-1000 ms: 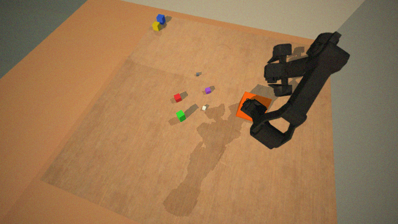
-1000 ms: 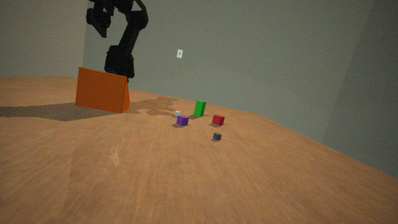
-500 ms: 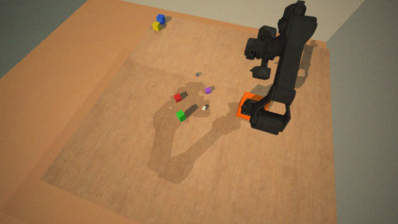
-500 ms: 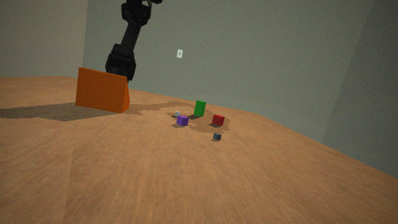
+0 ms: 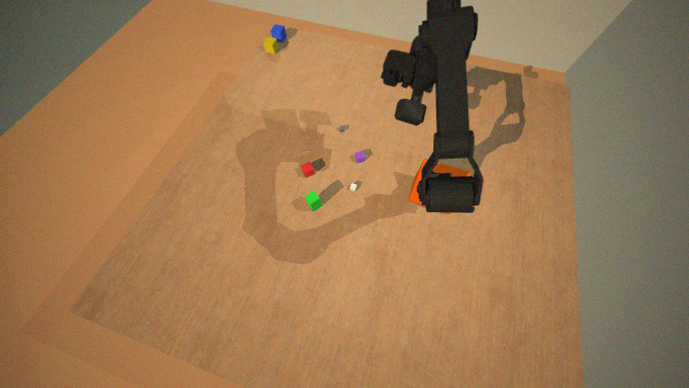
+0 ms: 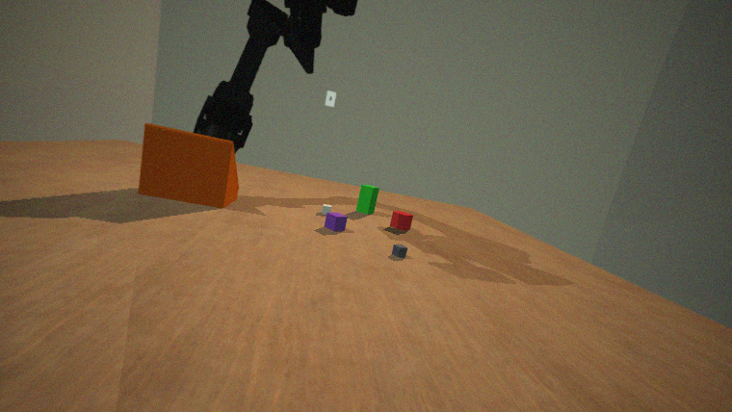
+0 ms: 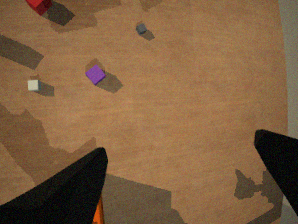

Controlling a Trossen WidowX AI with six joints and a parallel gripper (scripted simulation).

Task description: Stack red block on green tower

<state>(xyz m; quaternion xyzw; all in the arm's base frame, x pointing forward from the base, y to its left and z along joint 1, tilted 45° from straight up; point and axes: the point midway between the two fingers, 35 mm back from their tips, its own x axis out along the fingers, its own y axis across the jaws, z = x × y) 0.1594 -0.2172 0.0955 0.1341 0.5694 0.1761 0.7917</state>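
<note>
The red block lies 230 mm ahead of my gripper tip, 170 mm to the left of it and 250 mm below it. From my gripper tip the other things lie so: purple cube (80 mm ahead, 50 mm to the left, 260 mm below); then small dark cube (190 mm ahead, 40 mm to the right, 260 mm below); then small white cube (60 mm ahead, 170 mm to the left, 260 mm below).
</note>
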